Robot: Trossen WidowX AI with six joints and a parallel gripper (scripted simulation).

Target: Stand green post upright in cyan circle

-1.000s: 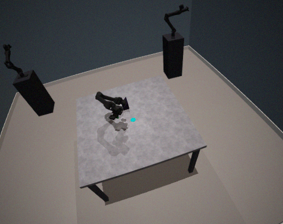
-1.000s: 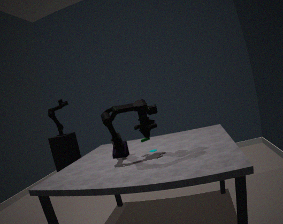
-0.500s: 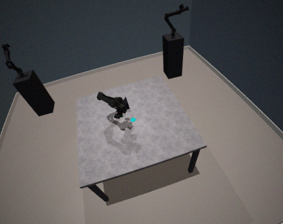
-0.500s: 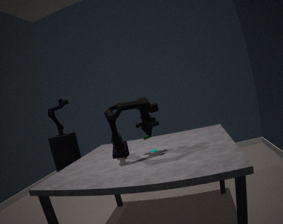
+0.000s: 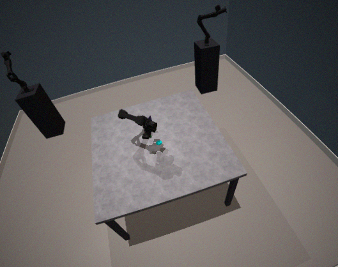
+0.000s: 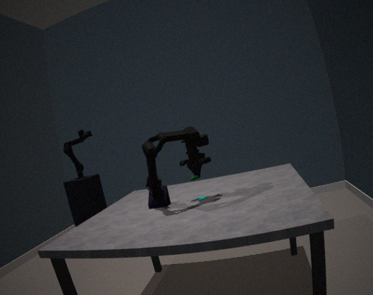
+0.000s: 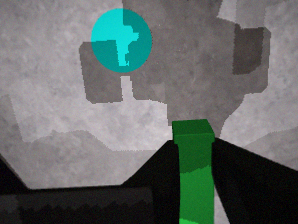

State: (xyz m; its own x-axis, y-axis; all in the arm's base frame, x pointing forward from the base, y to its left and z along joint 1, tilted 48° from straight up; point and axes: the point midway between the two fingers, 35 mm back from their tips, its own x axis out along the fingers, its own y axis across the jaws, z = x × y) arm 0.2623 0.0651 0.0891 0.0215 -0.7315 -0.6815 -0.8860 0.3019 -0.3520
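The cyan circle lies 2 cm behind my gripper tip, 7 cm to the left of it and 14 cm below it. Also, from my gripper tip: green post 1 cm behind, 2 cm to the right.
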